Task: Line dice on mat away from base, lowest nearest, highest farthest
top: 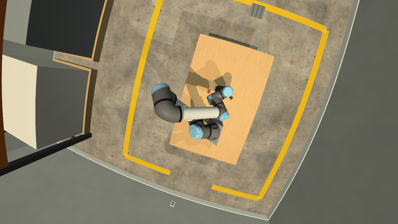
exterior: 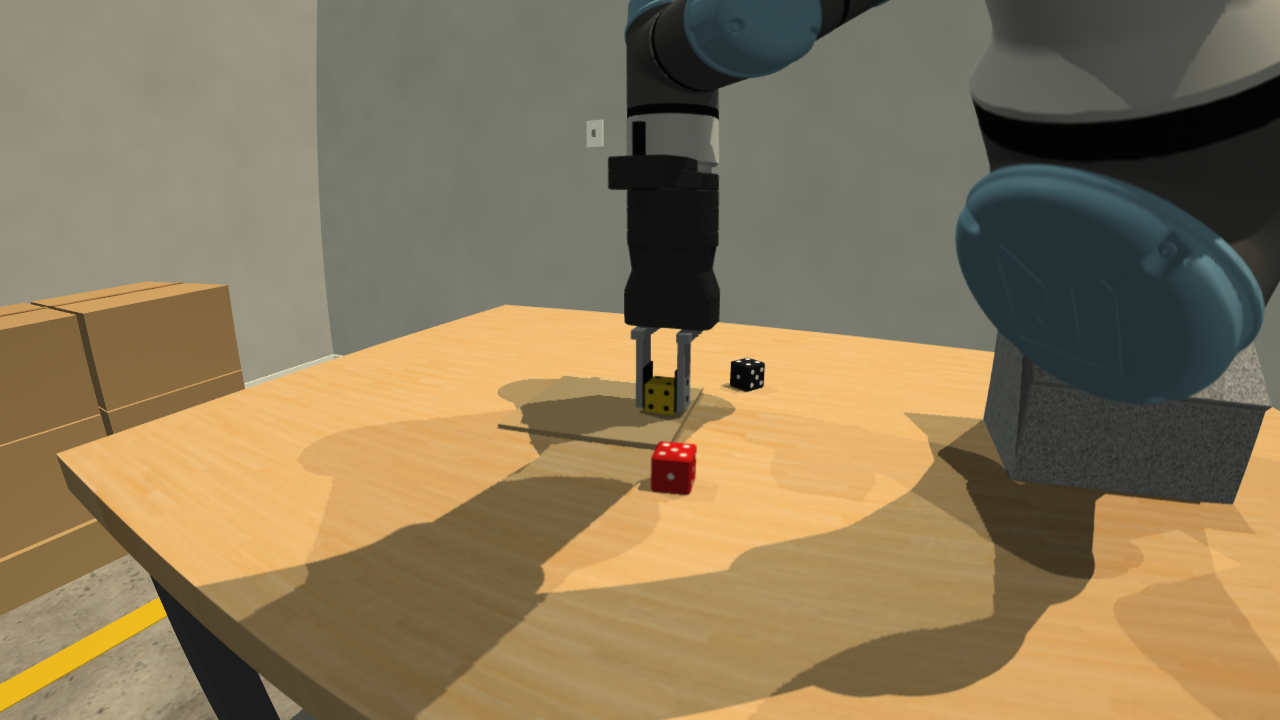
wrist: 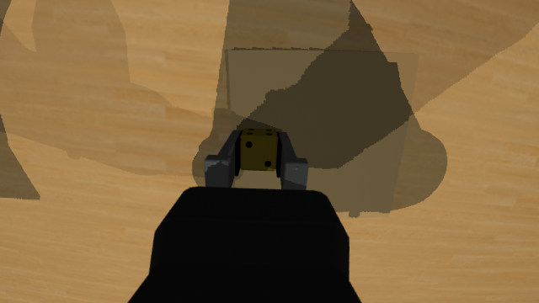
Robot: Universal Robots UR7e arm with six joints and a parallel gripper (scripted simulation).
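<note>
Now: hand 10 mm above the yellow die. From my hand the other things lie so: tan mat 50 mm ahead, 20 mm below; red die 120 mm to the left, 40 mm behind, 10 mm below; black die 90 mm to the right, 60 mm behind, 10 mm below.
</note>
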